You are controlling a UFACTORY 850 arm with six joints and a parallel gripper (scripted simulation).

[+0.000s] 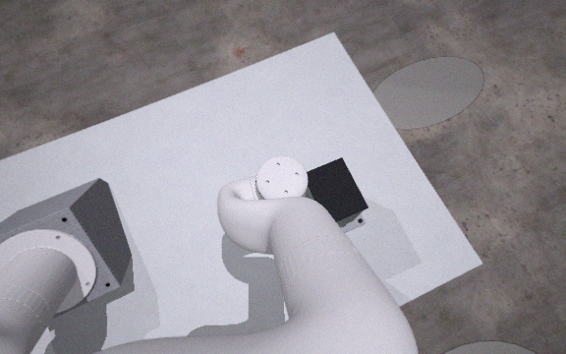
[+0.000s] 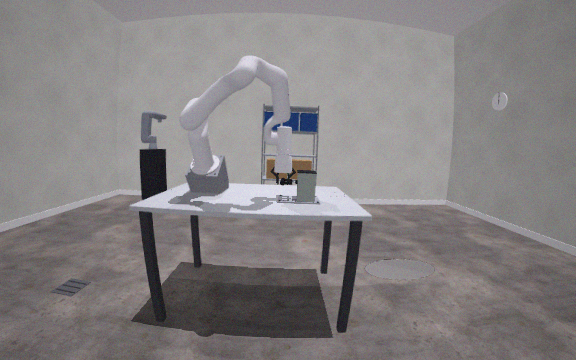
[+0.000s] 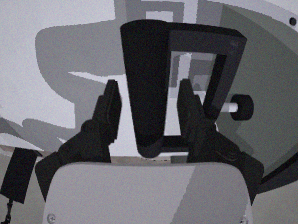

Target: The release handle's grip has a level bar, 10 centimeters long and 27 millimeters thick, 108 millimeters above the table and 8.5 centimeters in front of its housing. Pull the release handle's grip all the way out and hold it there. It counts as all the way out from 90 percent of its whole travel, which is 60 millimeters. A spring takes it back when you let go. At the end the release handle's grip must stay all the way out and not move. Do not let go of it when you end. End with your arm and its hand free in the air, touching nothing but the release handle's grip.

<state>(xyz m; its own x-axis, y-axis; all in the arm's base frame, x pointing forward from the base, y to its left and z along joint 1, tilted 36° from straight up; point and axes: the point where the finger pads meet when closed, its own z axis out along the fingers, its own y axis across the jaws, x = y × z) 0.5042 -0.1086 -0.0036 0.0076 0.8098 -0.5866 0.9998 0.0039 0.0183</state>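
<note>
The thin mounting plate is 9 cm ahead of my hand and 10 cm below it.
</note>
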